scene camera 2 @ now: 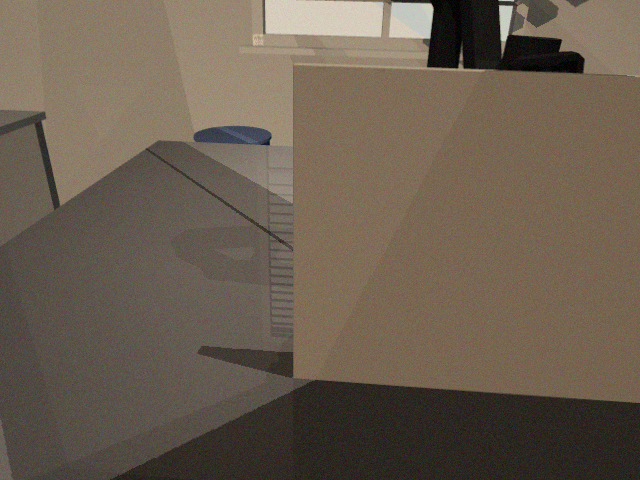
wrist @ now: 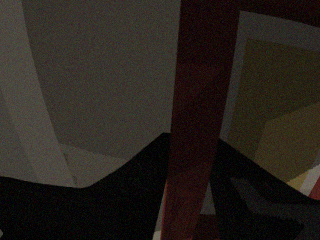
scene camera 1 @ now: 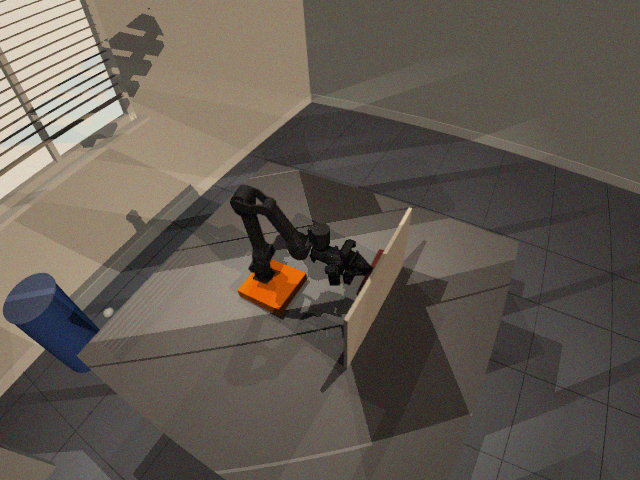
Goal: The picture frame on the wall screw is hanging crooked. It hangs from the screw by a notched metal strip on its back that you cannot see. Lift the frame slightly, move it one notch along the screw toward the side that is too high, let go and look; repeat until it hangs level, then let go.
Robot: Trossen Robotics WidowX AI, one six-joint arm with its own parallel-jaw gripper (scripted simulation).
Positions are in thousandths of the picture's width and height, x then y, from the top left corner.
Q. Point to a beige wall panel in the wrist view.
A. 336,335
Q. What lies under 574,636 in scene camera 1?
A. A beige wall panel.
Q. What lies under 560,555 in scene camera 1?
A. The gripper.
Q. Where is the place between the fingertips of the gripper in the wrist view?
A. At 589,594
